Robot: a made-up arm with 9 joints. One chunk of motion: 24 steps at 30 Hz.
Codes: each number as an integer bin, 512 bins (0 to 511) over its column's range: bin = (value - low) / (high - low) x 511, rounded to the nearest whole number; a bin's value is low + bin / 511 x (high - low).
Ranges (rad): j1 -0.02..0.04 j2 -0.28..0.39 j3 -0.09..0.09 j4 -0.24..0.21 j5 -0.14..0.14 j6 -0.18..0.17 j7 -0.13..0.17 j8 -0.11..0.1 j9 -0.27..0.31
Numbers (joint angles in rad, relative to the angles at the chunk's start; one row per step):
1: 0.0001 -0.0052 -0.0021 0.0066 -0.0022 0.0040 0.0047 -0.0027 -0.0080
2: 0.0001 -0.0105 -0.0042 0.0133 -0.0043 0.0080 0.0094 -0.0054 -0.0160
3: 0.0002 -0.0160 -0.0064 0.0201 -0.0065 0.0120 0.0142 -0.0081 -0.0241
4: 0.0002 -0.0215 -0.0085 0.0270 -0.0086 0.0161 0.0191 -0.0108 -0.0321
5: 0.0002 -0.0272 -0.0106 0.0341 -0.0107 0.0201 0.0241 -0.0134 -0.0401
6: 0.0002 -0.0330 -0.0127 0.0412 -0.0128 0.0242 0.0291 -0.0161 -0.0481
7: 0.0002 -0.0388 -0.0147 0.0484 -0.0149 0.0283 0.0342 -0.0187 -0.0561
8: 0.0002 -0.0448 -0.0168 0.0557 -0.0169 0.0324 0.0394 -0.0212 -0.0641
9: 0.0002 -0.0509 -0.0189 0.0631 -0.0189 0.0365 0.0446 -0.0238 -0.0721
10: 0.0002 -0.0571 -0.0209 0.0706 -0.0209 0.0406 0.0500 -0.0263 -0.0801
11: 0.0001 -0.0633 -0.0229 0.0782 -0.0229 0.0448 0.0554 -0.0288 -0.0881
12: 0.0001 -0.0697 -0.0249 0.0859 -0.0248 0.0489 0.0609 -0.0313 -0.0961
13: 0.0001 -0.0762 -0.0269 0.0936 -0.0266 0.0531 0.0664 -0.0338 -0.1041
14: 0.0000 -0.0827 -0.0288 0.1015 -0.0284 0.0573 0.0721 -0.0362 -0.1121
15: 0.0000 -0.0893 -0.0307 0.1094 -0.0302 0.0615 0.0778 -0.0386 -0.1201
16: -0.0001 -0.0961 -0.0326 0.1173 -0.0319 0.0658 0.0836 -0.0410 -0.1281
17: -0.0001 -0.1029 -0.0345 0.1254 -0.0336 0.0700 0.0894 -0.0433 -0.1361
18: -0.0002 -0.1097 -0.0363 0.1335 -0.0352 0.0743 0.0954 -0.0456 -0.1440
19: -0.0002 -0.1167 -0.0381 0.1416 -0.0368 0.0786 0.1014 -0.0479 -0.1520
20: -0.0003 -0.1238 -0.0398 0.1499 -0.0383 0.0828 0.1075 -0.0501 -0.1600
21: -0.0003 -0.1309 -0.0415 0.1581 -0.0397 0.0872 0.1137 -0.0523 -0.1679
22: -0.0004 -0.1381 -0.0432 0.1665 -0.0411 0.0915 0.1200 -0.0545 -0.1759
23: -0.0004 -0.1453 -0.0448 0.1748 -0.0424 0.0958 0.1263 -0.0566 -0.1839
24: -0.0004 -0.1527 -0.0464 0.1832 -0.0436 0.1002 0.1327 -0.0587 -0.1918
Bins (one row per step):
1: 171 210 250 280 251 269 229 261 231
2: 171 206 244 288 248 274 237 255 224
3: 172 201 237 295 244 280 246 248 217
4: 172 197 231 303 240 286 254 241 210
5: 172 193 225 311 236 292 262 235 203
6: 172 188 219 319 232 298 271 228 196
7: 172 184 214 327 228 304 280 222 188
8: 172 179 208 336 225 310 289 216 181
9: 172 175 202 344 221 316 297 210 174
10: 172 170 196 353 217 322 307 204 167
11: 171 165 190 361 214 328 316 198 160
12: 171 160 185 370 210 334 325 192 153
13: 171 155 179 379 207 340 335 185 146
14: 170 150 174 388 204 346 344 180 139
15: 170 145 168 397 200 353 354 174 132
16: 169 140 163 406 197 359 364 168 125
17: 169 135 158 415 194 365 374 162 118
18: 169 130 152 424 191 371 384 157 111
19: 169 125 147 433 188 378 394 151 104
20: 168 119 143 443 186 384 405 146 97
21: 168 114 138 452 183 390 415 140 90
22: 167 108 133 462 180 396 426 135 83
23: 167 103 128 471 178 403 437 130 76
24: 167 97 124 481 176 409 447 125 69

